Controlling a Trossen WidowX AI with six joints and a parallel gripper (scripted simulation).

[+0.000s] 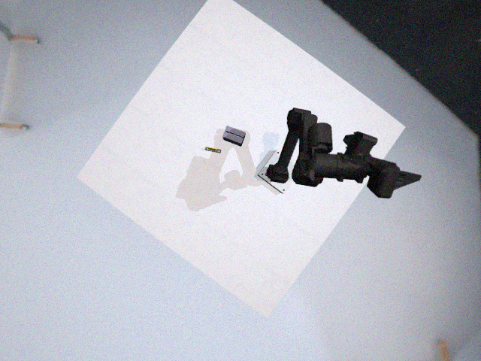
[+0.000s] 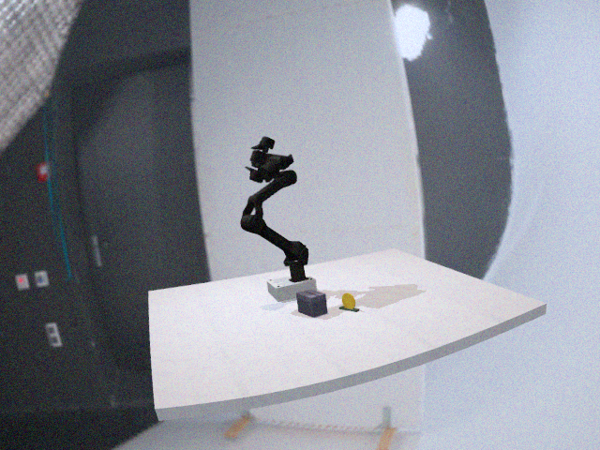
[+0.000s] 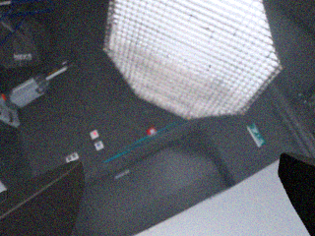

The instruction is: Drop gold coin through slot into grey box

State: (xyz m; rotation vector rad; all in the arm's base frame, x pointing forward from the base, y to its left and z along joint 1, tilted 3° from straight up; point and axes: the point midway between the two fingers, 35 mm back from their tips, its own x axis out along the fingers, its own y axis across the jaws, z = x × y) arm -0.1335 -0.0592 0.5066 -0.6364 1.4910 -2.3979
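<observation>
The gold coin is 53 cm below my gripper tip, 52 cm ahead of it and 14 cm to the left of it.
</observation>
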